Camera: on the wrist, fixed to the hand. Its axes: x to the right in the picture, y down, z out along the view.
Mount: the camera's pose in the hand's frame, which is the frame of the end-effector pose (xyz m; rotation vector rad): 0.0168 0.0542 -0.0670 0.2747 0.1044 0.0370
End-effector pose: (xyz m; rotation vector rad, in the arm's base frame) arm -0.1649 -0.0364 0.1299 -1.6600 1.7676 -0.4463
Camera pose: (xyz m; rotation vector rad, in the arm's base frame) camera -0.2495 -0.0582 0.1390 -1.4319 1.7201 -0.7354
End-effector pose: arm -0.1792 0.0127 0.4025 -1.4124 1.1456 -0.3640
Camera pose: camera -0.2464 -0.0279 0.3632 -1.1414 1.1561 -0.5524
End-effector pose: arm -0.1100 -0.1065 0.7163 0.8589 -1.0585 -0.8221
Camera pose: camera -0.0336 -0.0854 0.7541 1.0984 -1.1066 -0.6016
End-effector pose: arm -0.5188 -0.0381 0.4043 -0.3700 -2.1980 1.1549
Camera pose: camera -0.4909 0.0447 0.3952 -0.3457 -1.9183 1.4037
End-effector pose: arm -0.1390 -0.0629 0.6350 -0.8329 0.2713 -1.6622
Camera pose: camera -0.1421 -0.1106 0.5613 -0.5334 0.1251 -1.6652
